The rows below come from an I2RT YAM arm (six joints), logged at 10 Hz.
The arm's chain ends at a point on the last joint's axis. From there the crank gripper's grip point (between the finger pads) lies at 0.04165 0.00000 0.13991 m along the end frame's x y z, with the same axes.
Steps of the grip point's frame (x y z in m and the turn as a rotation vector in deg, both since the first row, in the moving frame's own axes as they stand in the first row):
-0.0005 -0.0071 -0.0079 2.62 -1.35 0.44
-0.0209 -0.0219 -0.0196 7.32 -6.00 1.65
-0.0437 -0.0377 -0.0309 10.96 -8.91 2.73
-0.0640 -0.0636 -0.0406 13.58 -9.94 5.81
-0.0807 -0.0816 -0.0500 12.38 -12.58 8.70
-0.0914 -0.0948 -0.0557 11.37 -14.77 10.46
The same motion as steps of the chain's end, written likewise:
0.0028 -0.0010 -0.0087 2.62 -1.35 0.44
-0.0063 -0.0048 -0.0221 7.32 -6.00 1.65
-0.0223 -0.0120 -0.0333 10.96 -8.91 2.73
-0.0410 -0.0331 -0.0422 13.58 -9.94 5.81
-0.0514 -0.0549 -0.0531 12.38 -12.58 8.70
-0.0566 -0.0708 -0.0596 11.37 -14.77 10.46

